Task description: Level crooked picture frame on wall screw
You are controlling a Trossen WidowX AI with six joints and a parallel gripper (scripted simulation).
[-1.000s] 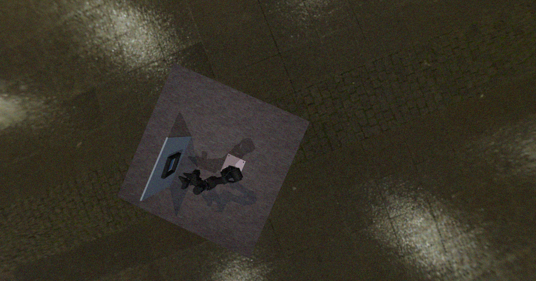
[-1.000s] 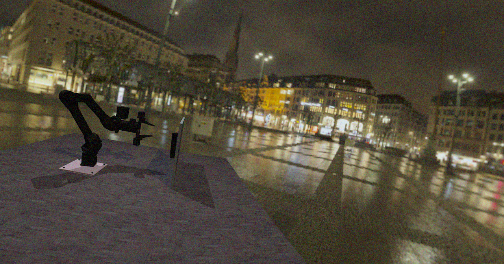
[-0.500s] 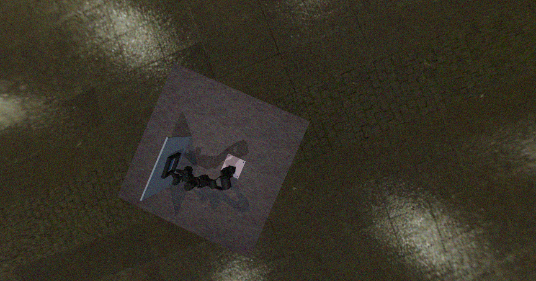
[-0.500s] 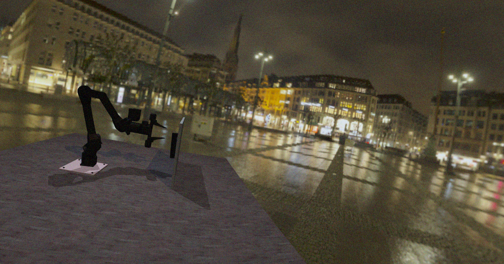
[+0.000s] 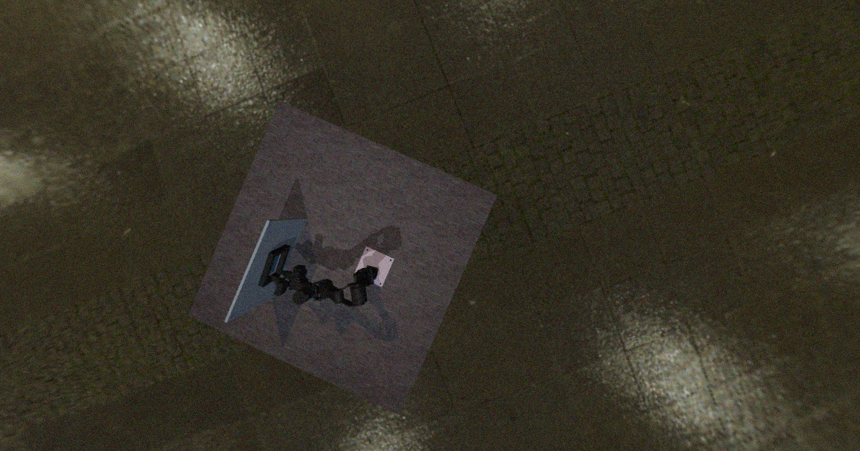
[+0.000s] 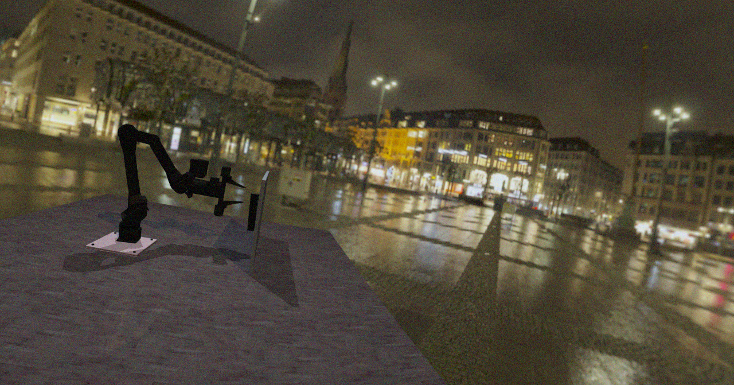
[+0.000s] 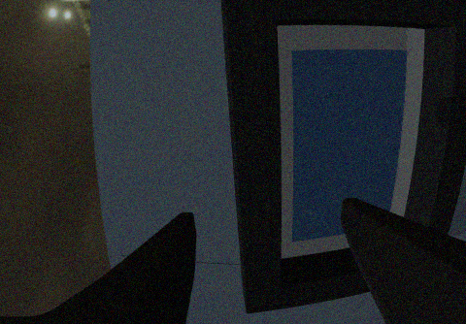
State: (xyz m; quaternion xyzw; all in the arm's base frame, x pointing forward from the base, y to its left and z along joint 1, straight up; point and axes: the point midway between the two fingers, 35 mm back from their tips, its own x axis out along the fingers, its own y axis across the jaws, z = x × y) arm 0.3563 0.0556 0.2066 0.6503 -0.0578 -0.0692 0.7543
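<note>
My gripper tip is 50 mm short of the picture frame, 20 mm to the left of it and 50 mm above it. The rest, counted from my gripper tip: wall panel 60 mm ahead, 10 mm to the right, 60 mm below.
</note>
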